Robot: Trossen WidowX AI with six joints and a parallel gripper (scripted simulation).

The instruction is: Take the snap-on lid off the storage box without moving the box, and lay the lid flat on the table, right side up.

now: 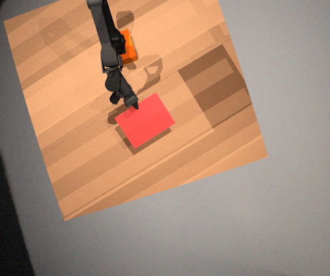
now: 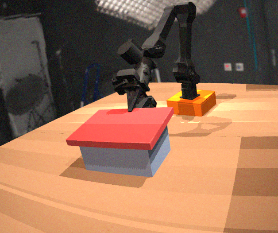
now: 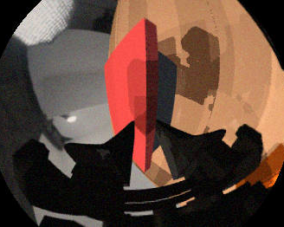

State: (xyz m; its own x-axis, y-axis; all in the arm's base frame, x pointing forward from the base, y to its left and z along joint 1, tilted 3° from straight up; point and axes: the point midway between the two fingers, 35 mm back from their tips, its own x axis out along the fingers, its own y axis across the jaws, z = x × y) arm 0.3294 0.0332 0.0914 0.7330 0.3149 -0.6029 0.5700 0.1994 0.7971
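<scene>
Now: gripper tip 70 mm short of the red lid and 30 mm to the right of it. The rest, counted from my gripper tip: storage box 70 mm ahead, 30 mm to the left, 60 mm below.
</scene>
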